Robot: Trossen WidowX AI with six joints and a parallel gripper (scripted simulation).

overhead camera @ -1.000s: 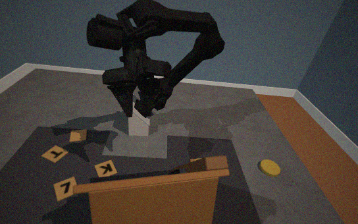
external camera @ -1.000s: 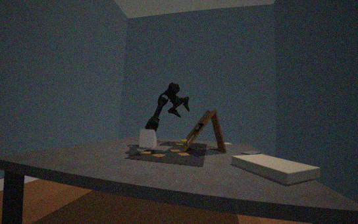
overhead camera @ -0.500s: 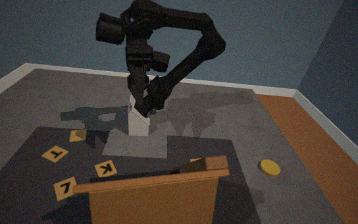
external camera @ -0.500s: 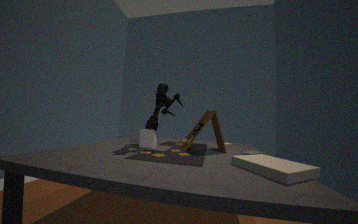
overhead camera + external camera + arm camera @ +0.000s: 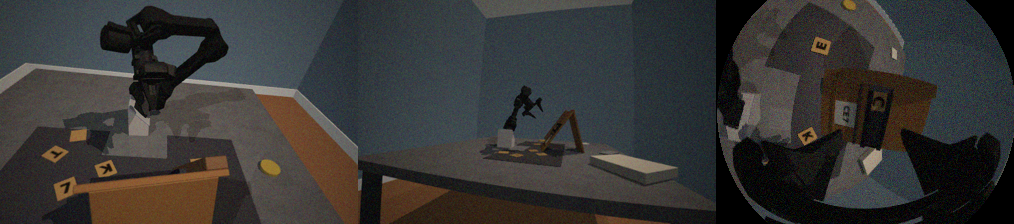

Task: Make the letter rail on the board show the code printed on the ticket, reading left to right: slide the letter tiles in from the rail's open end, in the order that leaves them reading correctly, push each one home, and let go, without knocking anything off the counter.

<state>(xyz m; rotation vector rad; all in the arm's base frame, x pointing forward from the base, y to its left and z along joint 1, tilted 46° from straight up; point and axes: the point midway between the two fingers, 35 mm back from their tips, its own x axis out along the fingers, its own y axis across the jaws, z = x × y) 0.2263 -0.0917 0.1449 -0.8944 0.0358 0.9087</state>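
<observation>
Now: the ticket 17 cm below my gripper tip, 8 cm ahead of it and 2 cm to the right of it. Also, from my gripper tip: dark mat 25 cm below, 5 cm to the right, 4 cm behind; tile 27 cm to the right, 24 cm below, 16 cm behind; long white slab 49 cm ahead, 39 cm to the right, 23 cm below.
</observation>
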